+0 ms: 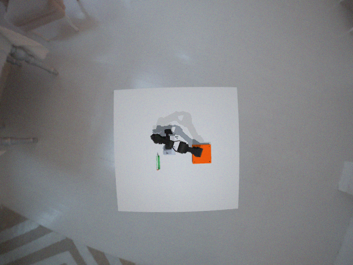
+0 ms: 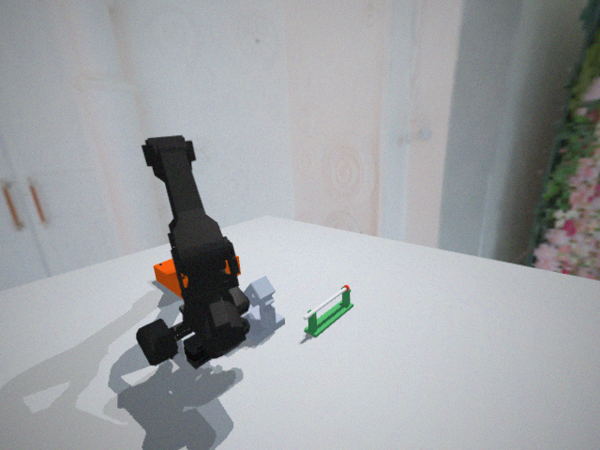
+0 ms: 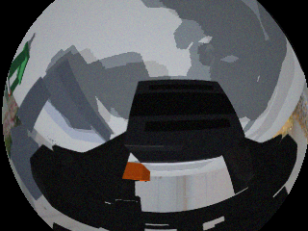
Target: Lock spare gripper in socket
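The grey mount is 40 mm ahead of my gripper tip, 130 mm to the left of it and 50 mm above it. Round my gripper tip: green cradle: 140 mm ahead, 250 mm to the left, 20 mm above; then spare gripper: 10 mm above.
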